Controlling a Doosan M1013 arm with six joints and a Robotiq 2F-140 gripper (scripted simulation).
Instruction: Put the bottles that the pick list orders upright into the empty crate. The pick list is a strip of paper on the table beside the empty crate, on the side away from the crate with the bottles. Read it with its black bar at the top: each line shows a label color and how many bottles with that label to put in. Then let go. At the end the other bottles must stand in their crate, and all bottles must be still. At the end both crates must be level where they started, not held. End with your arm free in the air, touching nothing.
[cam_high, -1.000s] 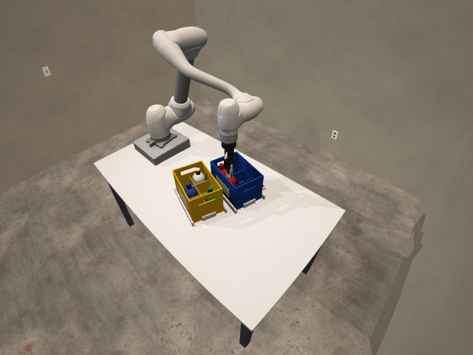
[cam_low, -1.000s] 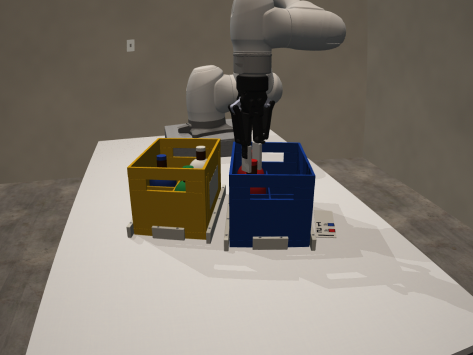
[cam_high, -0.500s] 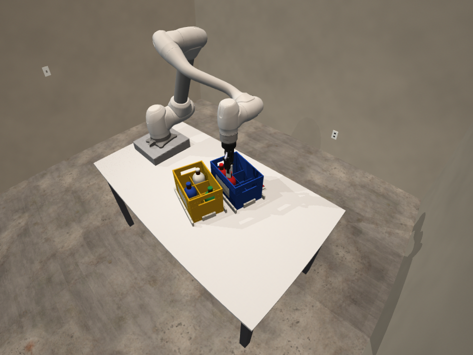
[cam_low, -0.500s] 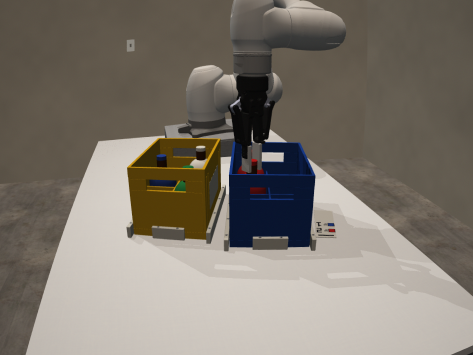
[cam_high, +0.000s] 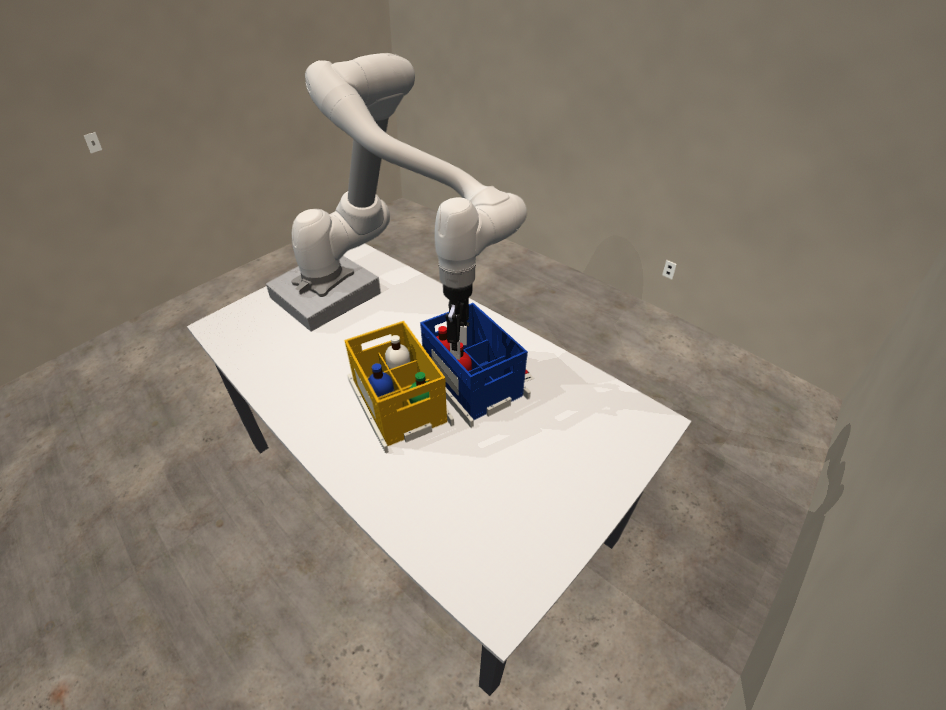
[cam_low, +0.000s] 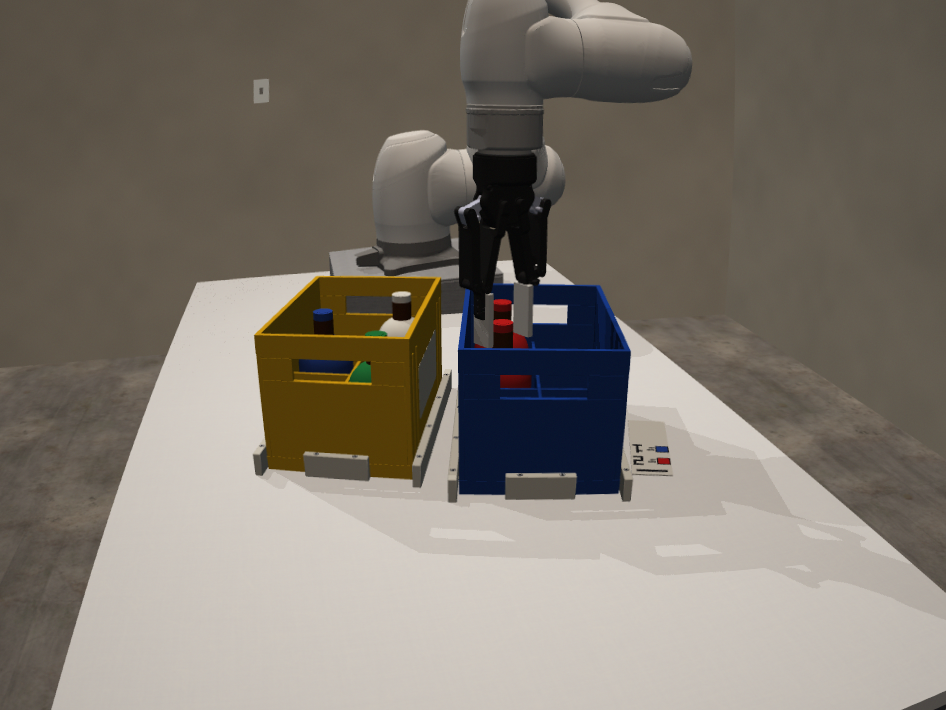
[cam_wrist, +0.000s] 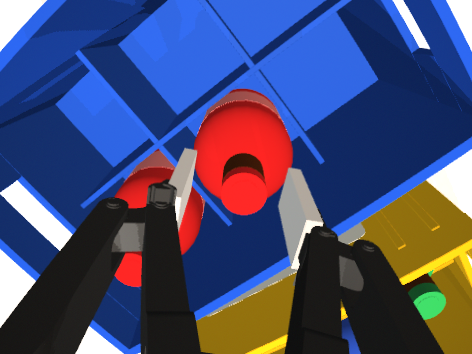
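Now: the blue bottle 140 mm behind my hand, 190 mm to the right of it and 80 mm below it. Round my hand: white-label bottle: 170 mm behind, 70 mm to the right, 80 mm below; then green bottle: 20 mm behind, 160 mm to the right, 80 mm below; then blue crate: 20 mm ahead, 40 mm to the left, 90 mm below.
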